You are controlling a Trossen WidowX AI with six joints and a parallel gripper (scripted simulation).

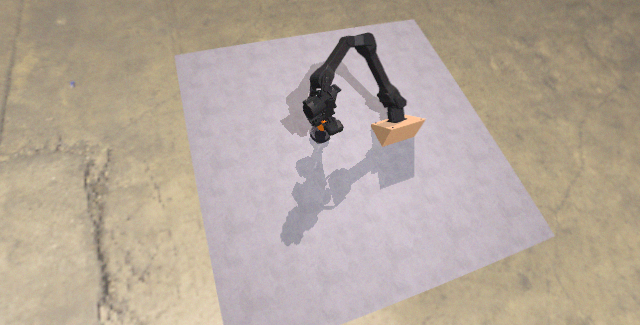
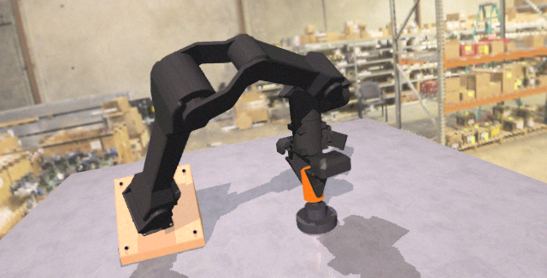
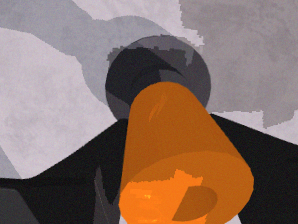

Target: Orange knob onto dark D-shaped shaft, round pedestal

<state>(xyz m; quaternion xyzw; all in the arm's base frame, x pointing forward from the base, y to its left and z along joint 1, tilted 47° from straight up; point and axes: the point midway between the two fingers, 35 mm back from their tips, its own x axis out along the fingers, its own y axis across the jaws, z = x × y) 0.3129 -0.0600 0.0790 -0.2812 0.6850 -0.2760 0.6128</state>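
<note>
My gripper tip is now 40 mm above the pedestal. From my gripper tip the other things lie so: orange knob 20 mm above.
</note>
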